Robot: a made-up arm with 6 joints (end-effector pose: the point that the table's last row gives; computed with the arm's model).
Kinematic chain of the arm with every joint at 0, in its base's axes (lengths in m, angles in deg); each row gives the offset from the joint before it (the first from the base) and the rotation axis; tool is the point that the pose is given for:
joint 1: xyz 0 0 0.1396 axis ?
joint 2: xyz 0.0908 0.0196 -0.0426 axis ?
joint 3: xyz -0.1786 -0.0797 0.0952 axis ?
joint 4: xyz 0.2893 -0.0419 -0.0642 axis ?
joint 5: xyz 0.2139 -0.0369 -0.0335 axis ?
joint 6: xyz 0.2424 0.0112 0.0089 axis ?
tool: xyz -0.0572 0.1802 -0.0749
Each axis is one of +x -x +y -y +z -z.
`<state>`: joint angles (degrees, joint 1 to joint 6).
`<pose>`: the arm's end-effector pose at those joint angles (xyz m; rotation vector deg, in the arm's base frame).
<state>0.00 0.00 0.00 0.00 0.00 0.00</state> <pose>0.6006 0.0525 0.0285 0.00 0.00 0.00</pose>
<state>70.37 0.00 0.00 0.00 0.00 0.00</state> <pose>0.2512 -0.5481 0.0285 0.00 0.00 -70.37</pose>
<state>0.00 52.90 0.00 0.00 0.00 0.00</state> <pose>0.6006 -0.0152 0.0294 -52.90 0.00 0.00</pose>
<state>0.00 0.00 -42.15 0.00 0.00 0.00</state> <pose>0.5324 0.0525 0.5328 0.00 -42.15 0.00</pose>
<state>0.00 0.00 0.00 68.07 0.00 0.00</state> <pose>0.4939 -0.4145 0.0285 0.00 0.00 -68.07</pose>
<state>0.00 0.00 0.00 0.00 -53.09 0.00</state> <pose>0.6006 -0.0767 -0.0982 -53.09 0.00 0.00</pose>
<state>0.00 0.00 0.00 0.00 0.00 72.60</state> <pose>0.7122 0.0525 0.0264 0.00 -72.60 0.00</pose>
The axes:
joint 1: -z
joint 2: -x
joint 3: +y
joint 4: -z
joint 5: +x
joint 6: -y

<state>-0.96 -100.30 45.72 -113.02 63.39 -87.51</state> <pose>0.0895 -0.0793 0.3126 24.99 33.07 -156.19</pose>
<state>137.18 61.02 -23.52 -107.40 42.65 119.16</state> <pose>0.2705 -0.1768 -0.1641 -5.60 -52.37 -63.53</pose>
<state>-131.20 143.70 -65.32 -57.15 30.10 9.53</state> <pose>-0.0896 0.0920 -0.4174 89.67 72.48 -61.83</pose>
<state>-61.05 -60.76 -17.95 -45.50 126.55 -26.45</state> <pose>0.4771 0.3036 0.3238 -97.02 -72.05 -76.16</pose>
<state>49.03 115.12 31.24 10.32 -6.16 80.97</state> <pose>0.0517 -0.6553 0.3670 -116.07 18.48 20.77</pose>
